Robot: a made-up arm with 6 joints.
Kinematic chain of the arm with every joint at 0, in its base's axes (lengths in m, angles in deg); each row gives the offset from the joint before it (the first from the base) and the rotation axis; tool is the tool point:
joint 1: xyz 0 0 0.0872 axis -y
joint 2: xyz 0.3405 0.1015 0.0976 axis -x
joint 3: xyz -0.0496 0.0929 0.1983 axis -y
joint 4: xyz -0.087 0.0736 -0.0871 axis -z
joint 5: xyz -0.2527 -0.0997 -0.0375 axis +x
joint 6: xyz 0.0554 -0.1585 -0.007 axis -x
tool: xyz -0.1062 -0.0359 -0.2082
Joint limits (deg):
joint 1: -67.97..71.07
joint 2: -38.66..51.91
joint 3: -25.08..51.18
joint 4: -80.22..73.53
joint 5: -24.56..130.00
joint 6: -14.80..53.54
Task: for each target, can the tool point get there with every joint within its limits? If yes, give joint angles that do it. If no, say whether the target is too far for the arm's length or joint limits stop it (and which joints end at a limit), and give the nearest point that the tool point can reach.
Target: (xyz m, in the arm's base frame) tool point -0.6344 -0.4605 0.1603
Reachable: no: joint limits stop it (at a limit: joint 2, joint 3, joint 5, joint 6) | nearest point -0.4369 -0.1909 0.1375 | short by 0.335 m
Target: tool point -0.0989 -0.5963 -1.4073
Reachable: no: too far | nearest point 0.1984 -0.1157 -0.5315 | short by 1.042 m
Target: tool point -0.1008 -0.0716 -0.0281
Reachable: yes | joints 29.44 27.91 1.58 11.31 26.57 38.24
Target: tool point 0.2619 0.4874 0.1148
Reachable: yes | joints 53.05 0.51 26.24 27.04 90.90 20.29
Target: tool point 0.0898 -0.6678 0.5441
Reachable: no: joint limits stop it (at a limit: joint 2, joint 3, joint 5, joint 6) | nearest point 0.0930 -0.3265 0.5606 | short by 0.342 m
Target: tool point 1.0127 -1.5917 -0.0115
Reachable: no: too far | nearest point 0.6067 -0.3103 0.0281 | short by 1.345 m
